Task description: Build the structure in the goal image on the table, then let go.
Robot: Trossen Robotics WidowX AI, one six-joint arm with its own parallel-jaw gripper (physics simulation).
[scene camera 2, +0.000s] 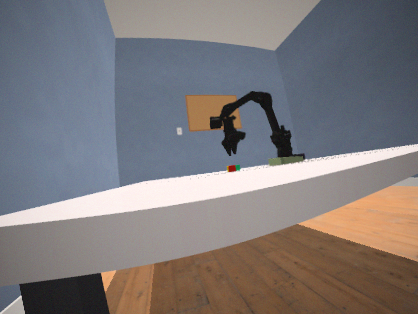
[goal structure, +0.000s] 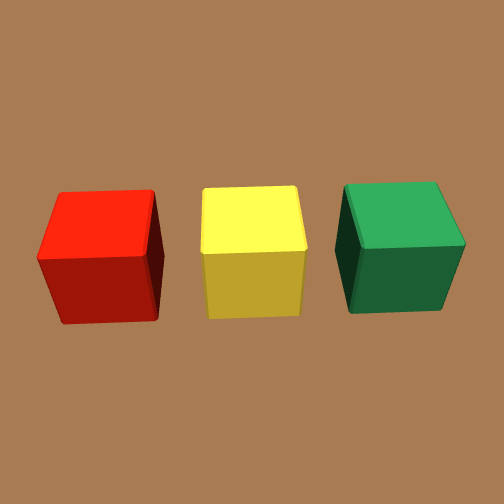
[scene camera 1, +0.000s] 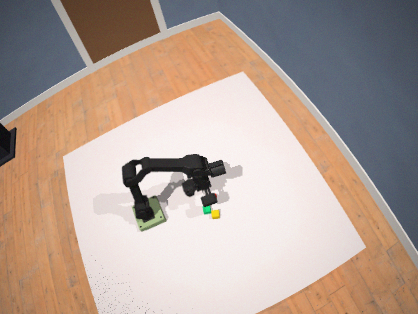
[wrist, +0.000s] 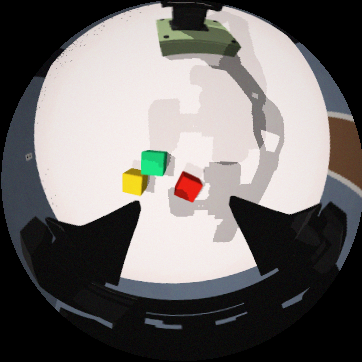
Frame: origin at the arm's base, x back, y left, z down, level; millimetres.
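Where they show: gripper, fingertip midpoint: (scene camera 2: 232, 155) (scene camera 1: 207, 193) (wrist: 185, 202); arm's base at its link origin: (scene camera 2: 283, 157) (scene camera 1: 147, 214).
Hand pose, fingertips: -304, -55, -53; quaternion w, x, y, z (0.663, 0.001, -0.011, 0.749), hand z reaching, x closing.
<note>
Things, the pixels of their top centre, and the offset from my fingertips, as dx, dy, dz. Level surfaces: height alone.
- green cube at its top centre: (wrist: 151, 163) (scene camera 1: 206, 208) (scene camera 2: 236, 165) +33, -39, +56
- yellow cube at its top centre: (wrist: 131, 184) (scene camera 1: 215, 213) +8, -80, +56
- red cube at its top centre: (wrist: 187, 190) (scene camera 2: 231, 165) -14, +5, +56
- white table at its surface level: dz +89
A green cube (scene camera 1: 207, 210) (scene camera 2: 238, 168) (wrist: 154, 163) and a yellow cube (scene camera 1: 215, 214) (wrist: 134, 182) sit on the white table, diagonal to each other with their corners close; whether they touch I cannot tell. A red cube (scene camera 2: 231, 169) (wrist: 188, 187) sits apart from them, turned at an angle; in scene camera 1 a sliver of it shows beside the gripper. In scene camera 2 the red cube hides most of the yellow one. My gripper (scene camera 1: 209, 199) (scene camera 2: 230, 154) (wrist: 185, 202) is open and empty, above the table and the cubes, pointing down.
The arm stands on a green base plate (scene camera 1: 159, 220) (scene camera 2: 278, 161) (wrist: 200, 48) on the white table (scene camera 1: 260, 240) (scene camera 2: 165, 195) (wrist: 90, 120). Shadows of the arm fall around the cubes. A dark object (scene camera 1: 7, 144) stands at the left edge of scene camera 1, off the table.
</note>
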